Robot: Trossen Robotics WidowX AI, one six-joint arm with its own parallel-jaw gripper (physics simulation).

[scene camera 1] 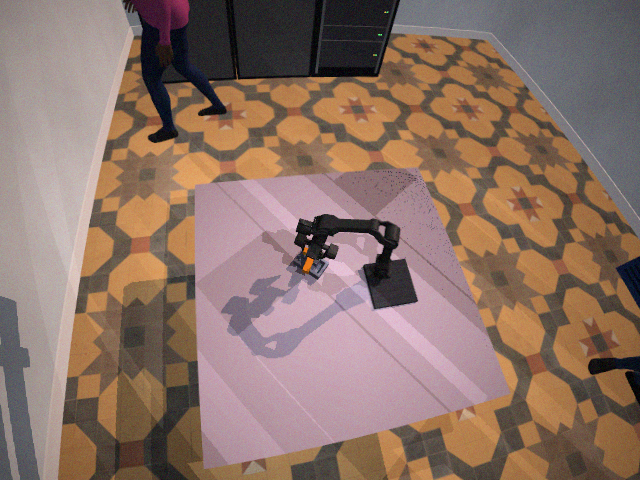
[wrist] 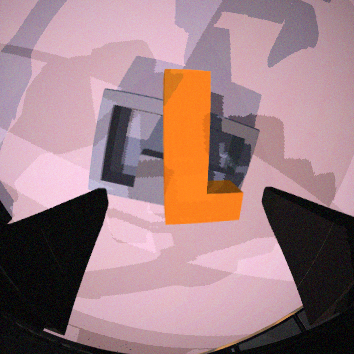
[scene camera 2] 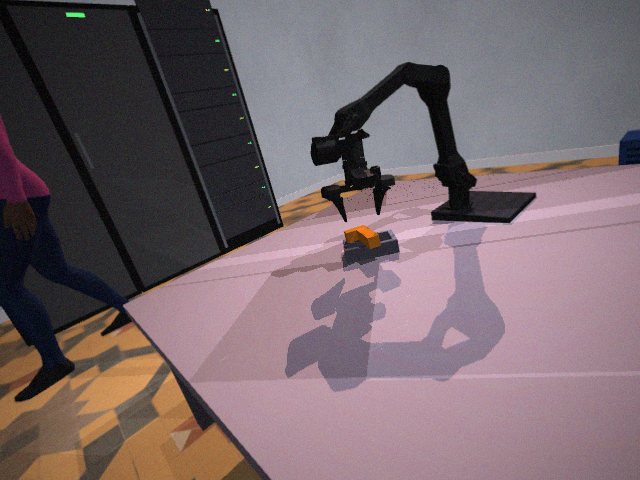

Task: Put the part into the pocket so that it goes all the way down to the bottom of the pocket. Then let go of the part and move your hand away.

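Pixels of known places: gripper, fingertip midpoint: (wrist: 186,195) (scene camera 2: 362,218); arm's base, origin of the base link: (scene camera 1: 380,273) (scene camera 2: 459,205).
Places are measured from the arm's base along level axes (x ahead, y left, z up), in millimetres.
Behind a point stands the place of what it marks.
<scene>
The orange L-shaped part (scene camera 1: 308,265) @[x 319, y -133, z 42 mm] (scene camera 2: 366,236) @[x 339, y -133, z 42 mm] (wrist: 187,145) @[x 307, y -152, z 42 mm] lies across the top of the grey pocket block (scene camera 1: 320,269) @[x 258, y -120, z -19 mm] (scene camera 2: 371,253) @[x 330, y -135, z -10 mm] (wrist: 150,189) @[x 259, y -167, z 12 mm]. It spans the block's walls and sticks out past the rim on both sides in the wrist view, with its short leg at the near end. It rests on top, not down inside the pocket; openings of the pocket show on either side of it. My gripper (scene camera 2: 361,217) @[x 289, y -166, z 73 mm] (wrist: 186,195) @[x 289, y -166, z 73 mm] is open and empty, above the part, with a gap beneath the fingertips in scene camera 2. In scene camera 1 the arm partly hides the block.
The black arm base (scene camera 1: 391,291) @[x -12, y 98, z -6 mm] (scene camera 2: 496,204) @[x -8, y 98, z -6 mm] stands on the pink table top (scene camera 1: 310,392) @[x 494, y 366, z -24 mm] (scene camera 2: 465,428) @[x 723, y 185, z -24 mm], to the block's right. Dark cabinets (scene camera 1: 273,38) (scene camera 2: 103,129) and a person in a pink top (scene camera 1: 168,20) (scene camera 2: 20,175) are beyond the table.
</scene>
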